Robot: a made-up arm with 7 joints. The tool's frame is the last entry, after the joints.
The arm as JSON. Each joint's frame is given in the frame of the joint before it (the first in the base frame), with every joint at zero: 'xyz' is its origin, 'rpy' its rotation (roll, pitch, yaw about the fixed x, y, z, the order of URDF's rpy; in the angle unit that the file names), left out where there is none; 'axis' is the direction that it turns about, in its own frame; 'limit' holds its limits. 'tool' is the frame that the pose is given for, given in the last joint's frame.
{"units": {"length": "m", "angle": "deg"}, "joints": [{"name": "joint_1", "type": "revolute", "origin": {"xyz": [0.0, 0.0, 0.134], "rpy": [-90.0, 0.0, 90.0]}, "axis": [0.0, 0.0, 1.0], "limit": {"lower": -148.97, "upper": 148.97}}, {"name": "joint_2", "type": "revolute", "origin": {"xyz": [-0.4, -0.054, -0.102], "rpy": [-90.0, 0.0, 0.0]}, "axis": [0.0, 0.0, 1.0], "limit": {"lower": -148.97, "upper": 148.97}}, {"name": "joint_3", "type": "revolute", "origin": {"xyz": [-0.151, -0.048, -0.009], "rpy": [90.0, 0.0, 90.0]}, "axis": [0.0, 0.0, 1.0], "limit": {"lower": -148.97, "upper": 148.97}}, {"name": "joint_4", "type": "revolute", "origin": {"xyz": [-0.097, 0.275, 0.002], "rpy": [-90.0, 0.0, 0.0]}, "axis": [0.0, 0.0, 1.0], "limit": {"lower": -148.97, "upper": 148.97}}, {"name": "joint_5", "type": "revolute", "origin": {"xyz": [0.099, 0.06, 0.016], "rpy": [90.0, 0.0, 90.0]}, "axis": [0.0, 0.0, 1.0], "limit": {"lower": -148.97, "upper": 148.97}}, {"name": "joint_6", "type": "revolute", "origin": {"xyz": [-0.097, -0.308, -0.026], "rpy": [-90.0, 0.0, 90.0]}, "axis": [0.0, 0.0, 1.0], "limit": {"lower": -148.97, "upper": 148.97}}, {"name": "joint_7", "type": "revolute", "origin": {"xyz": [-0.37, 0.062, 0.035], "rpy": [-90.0, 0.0, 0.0]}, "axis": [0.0, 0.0, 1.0], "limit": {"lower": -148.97, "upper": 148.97}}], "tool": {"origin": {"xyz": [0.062, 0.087, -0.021], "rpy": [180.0, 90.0, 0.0]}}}
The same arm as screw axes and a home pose.
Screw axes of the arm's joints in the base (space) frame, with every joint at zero. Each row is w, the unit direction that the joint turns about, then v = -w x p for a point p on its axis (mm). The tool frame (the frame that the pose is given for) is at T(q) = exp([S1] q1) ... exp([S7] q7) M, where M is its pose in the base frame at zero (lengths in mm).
S1: w -1 0 0 v 0 -134 0
S2: w 0 0 -1 v 400 102 0
S3: w 0 1 0 v -197 0 54
S4: w 0 0 -1 v 549 -43 0
S5: w 1 0 0 v 0 -94 609
S6: w 0 1 0 v -214 0 30
S7: w -1 0 0 v 0 -584 -477
M =
1 0 0 -11
0 1 0 -564
0 0 1 522
0 0 0 1
Joint limits (rad, base to tool): -2.6..2.6 -2.6..2.6 -2.6..2.6 -2.6..2.6 -2.6..2.6 -2.6..2.6 -2.6..2.6

